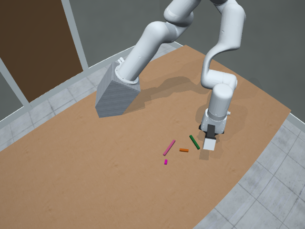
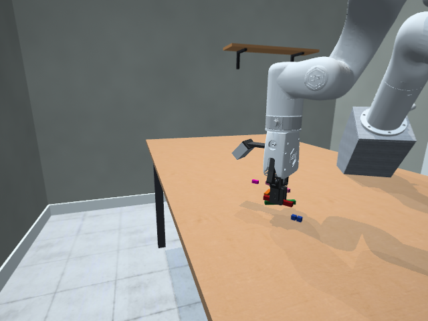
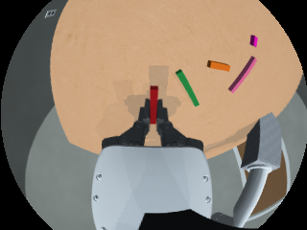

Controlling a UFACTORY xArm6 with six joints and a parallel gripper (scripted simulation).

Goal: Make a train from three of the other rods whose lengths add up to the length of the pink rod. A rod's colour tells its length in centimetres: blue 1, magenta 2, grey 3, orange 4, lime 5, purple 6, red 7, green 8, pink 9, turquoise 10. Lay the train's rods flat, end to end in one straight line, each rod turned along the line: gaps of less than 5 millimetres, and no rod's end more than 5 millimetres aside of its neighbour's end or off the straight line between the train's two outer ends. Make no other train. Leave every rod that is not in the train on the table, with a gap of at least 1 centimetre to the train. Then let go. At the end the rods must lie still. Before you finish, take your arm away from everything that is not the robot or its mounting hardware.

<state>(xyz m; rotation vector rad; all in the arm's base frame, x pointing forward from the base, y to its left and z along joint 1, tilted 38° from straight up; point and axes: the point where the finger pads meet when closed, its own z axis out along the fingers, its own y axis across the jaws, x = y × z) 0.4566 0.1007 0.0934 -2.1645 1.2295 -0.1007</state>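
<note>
Now: the green rod 50 mm to the right of my hand, 50 mm below it and 40 mm behind it. Also, from my hand: pink rod 160 mm to the right, 90 mm behind, 50 mm below; red rod 20 mm below; orange rod 120 mm to the right, 50 mm below, 40 mm behind.
</note>
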